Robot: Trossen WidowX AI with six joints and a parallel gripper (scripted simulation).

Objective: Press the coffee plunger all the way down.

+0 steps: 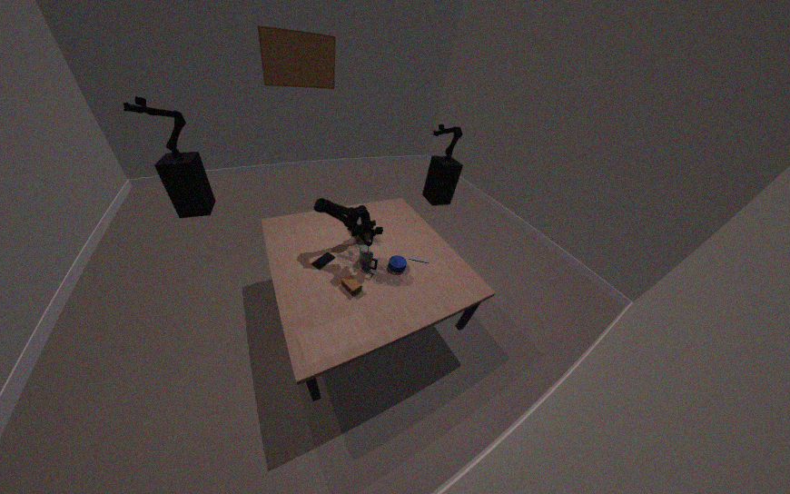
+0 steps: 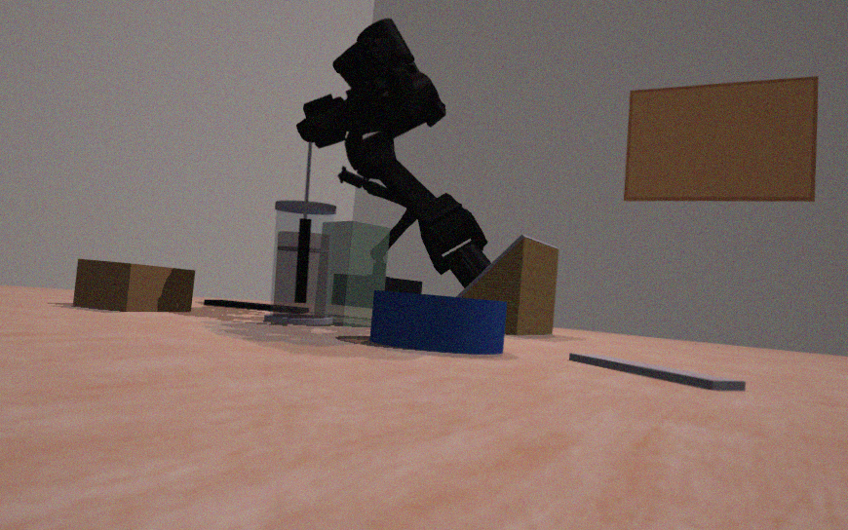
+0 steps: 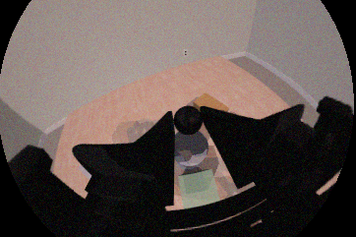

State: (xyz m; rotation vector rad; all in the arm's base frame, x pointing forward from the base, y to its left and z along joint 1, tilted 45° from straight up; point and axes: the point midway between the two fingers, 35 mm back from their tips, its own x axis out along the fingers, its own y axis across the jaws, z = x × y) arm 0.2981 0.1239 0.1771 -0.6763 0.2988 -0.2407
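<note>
Right now the glass coffee press is 10 mm to the left of my gripper tip and 120 mm below it. From my gripper tip the other things lie so: brown box (110 mm ahead, 130 mm to the right, 200 mm below); then flat black slab (150 mm behind, 250 mm to the right, 220 mm below); then thin grey strip (20 mm behind, 400 mm to the left, 220 mm below).
</note>
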